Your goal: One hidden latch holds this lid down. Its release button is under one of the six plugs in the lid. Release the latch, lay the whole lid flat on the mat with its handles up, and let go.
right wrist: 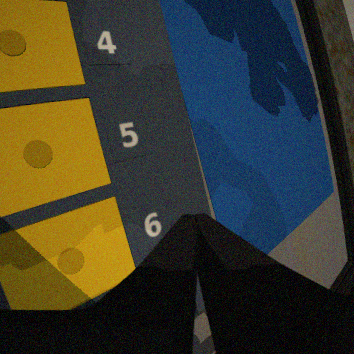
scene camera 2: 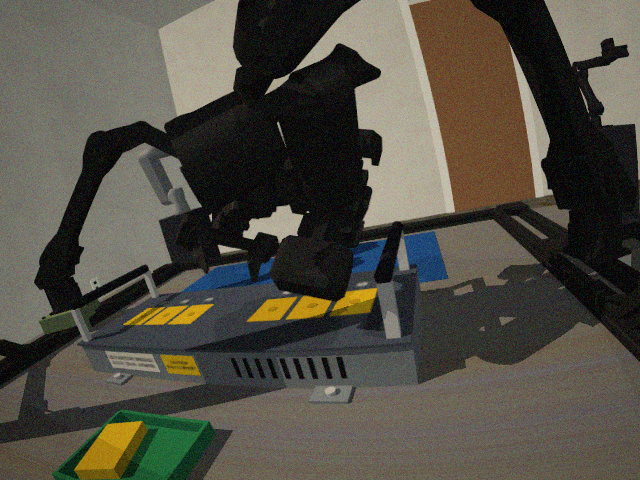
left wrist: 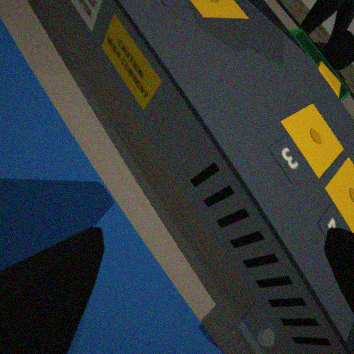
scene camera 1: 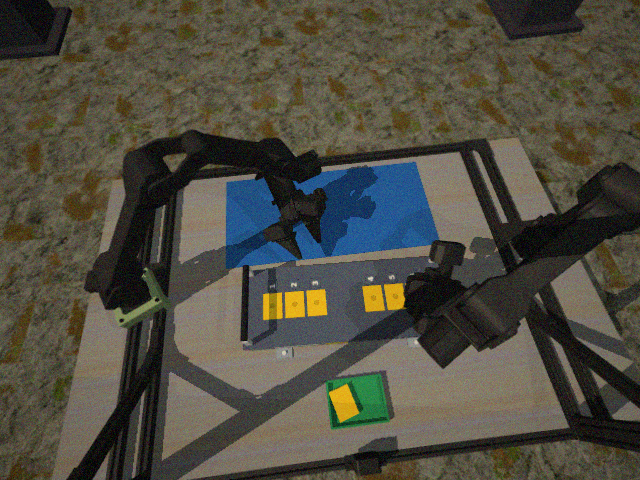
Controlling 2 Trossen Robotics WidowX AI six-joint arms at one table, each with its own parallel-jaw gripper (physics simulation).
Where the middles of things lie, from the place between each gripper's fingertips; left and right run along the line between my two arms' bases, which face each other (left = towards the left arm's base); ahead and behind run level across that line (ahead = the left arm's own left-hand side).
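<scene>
Counted from my left hand: blue mat [scene camera 1: 369, 209] 5 cm below, 13 cm ahead, 6 cm to the right; green tray [scene camera 2: 169, 440] 5 cm below, 34 cm behind, 6 cm to the right.
Counted from my right hand: green tray 90 mm below, 230 mm behind, 170 mm to the left; blue mat 100 mm below, 240 mm ahead, 160 mm to the left.
</scene>
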